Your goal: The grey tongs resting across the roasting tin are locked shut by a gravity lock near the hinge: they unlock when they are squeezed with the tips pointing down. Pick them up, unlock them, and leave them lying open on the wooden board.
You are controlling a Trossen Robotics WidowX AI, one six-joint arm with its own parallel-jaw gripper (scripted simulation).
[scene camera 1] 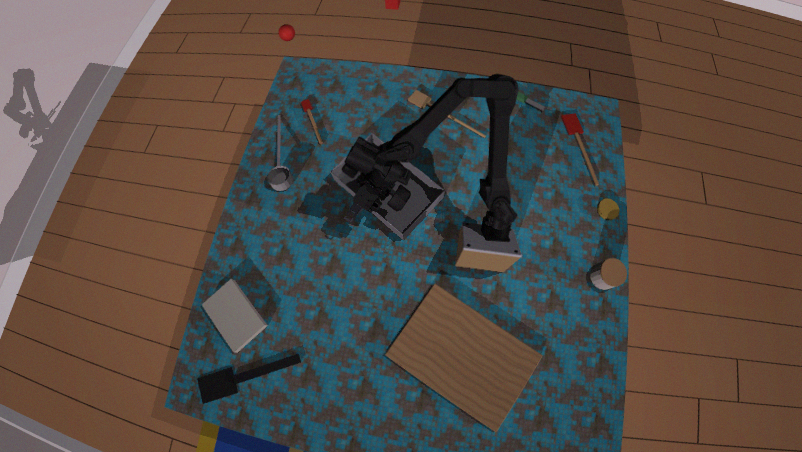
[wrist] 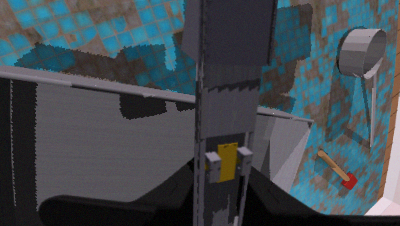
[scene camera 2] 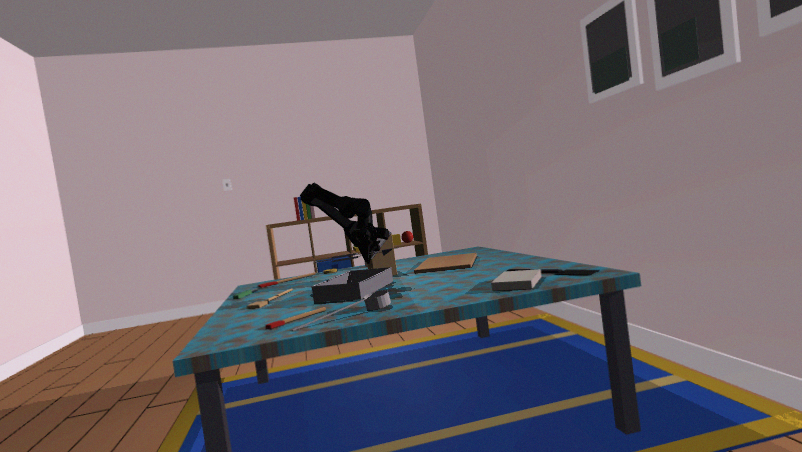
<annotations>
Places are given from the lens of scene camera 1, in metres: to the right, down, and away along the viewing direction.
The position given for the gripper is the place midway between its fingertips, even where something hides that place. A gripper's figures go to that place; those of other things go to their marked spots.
gripper [scene camera 1: 368, 188]: -0.09, -0.11, 0.98
black turner [scene camera 1: 222, 383]: -0.51, 0.45, 0.91
wooden board [scene camera 1: 475, 364]: 0.20, 0.37, 0.90
grey roasting tin [scene camera 1: 425, 193]: 0.08, -0.10, 1.08
The marked spots on the wooden board and the black turner are 0.72 m apart.
</annotations>
